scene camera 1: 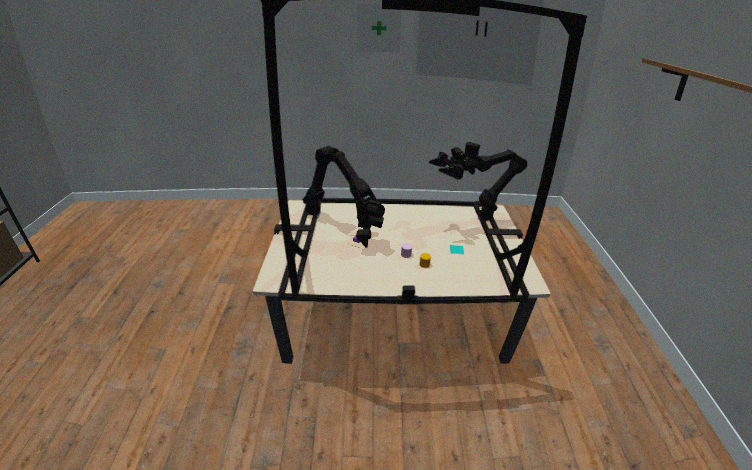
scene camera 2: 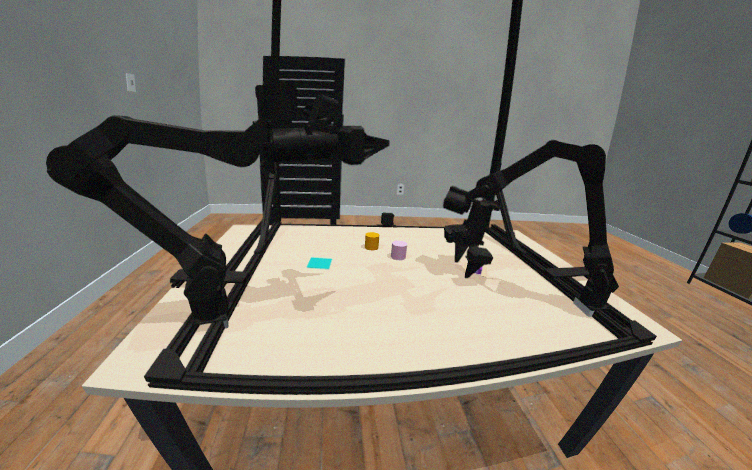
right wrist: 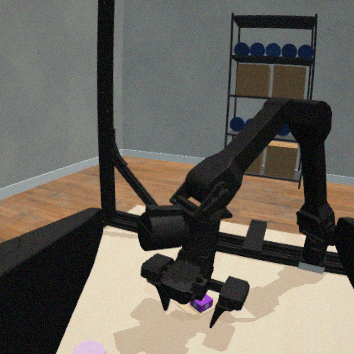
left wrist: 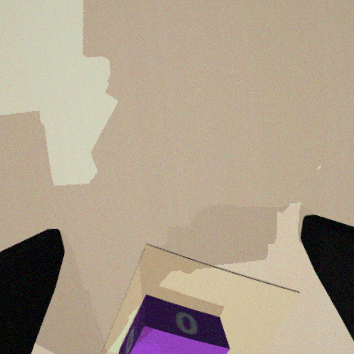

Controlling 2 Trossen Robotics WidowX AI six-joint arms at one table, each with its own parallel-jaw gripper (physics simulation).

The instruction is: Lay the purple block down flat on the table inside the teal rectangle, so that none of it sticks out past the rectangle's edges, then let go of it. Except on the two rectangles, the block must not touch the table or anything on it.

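Places are measured from the left arm's base along level axes (x up, y right, z ahead), in metres.
Pixels of known places: left gripper, fingertip midpoint: [scene camera 1: 367, 241] [scene camera 2: 460, 269] [right wrist: 187, 317] [left wrist: 183, 235]; right gripper, fingertip midpoint: [scene camera 1: 433, 165] [scene camera 2: 377, 141] [right wrist: 222, 225]; left arm's base at its link origin: [scene camera 1: 313, 211] [scene camera 2: 592, 302] [right wrist: 312, 257]; right arm's base at its link origin: [scene camera 1: 486, 217] [scene camera 2: 210, 313].
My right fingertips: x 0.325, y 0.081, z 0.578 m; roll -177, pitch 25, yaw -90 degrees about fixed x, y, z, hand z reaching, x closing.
Note:
Ahead of a thing's pixels: the offset from my right fingertips to its top centre. "spot": to the spot under its first point.
The purple block @(dx -0.325, dy +0.117, dz -0.320 m) [scene camera 1: 355, 239] [scene camera 2: 479, 269] [left wrist: 179, 330] [right wrist: 202, 303] sits on a pale tan rectangle @(spot: dx -0.343, dy +0.149, dz -0.303 m) [left wrist: 246, 295] [right wrist: 189, 311] on the left part of the table in scene camera 1. My left gripper [scene camera 1: 364, 240] [scene camera 2: 465, 267] [left wrist: 183, 235] [right wrist: 187, 317] is open and hangs low over the block, its fingers spread to either side and not touching it. The teal rectangle @(spot: dx -0.344, dy +0.133, dz +0.134 m) [scene camera 1: 456, 249] [scene camera 2: 319, 263] lies flat on the table far from the block and has nothing on it. My right gripper [scene camera 1: 438, 164] [scene camera 2: 382, 143] is open and empty, held high above the table.
A lilac cylinder @(dx -0.299, dy +0.198, dz -0.095 m) [scene camera 1: 407, 250] [scene camera 2: 398, 250] [right wrist: 89, 348] and an orange cylinder @(dx -0.300, dy +0.260, dz -0.014 m) [scene camera 1: 425, 259] [scene camera 2: 371, 241] stand between the block and the teal rectangle. A black frame [scene camera 1: 276, 140] surrounds the table. A shelf rack [right wrist: 230, 88] stands off the table.

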